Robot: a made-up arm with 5 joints.
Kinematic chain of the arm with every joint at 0, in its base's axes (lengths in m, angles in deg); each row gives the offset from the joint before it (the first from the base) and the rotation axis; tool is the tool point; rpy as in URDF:
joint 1: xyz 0 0 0.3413 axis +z
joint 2: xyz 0 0 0 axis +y
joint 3: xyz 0.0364 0 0.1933 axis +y
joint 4: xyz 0.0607 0 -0.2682 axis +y
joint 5: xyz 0.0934 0 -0.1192 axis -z
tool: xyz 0 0 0 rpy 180 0 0
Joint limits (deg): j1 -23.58..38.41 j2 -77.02..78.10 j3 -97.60..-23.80 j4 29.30..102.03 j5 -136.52..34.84
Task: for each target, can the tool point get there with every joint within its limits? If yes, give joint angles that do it. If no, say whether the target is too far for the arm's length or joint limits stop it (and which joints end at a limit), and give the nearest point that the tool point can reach.
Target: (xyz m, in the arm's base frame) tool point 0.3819 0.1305 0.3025
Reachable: yes | joints 18.87 4.65 -56.58 47.10 -73.14
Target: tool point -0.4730 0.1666 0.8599
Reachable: no: too far | nearest point -0.2117 0.0746 0.8441 | short by 0.277 m
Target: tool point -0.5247 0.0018 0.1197
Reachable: no: joint limits stop it (at a limit: joint 2, joint 3) | nearest point -0.1371 0.0005 0.1341 | short by 0.388 m
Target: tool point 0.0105 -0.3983 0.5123
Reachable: no: joint limits stop it (at a limit: joint 1) | nearest point 0.1548 -0.0676 0.5123 | short by 0.361 m
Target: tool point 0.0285 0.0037 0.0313
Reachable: yes | joints 7.32 56.15 -31.21 51.53 -90.04
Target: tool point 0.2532 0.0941 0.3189
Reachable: yes | joints 20.39 -31.85 -29.50 68.96 -91.52
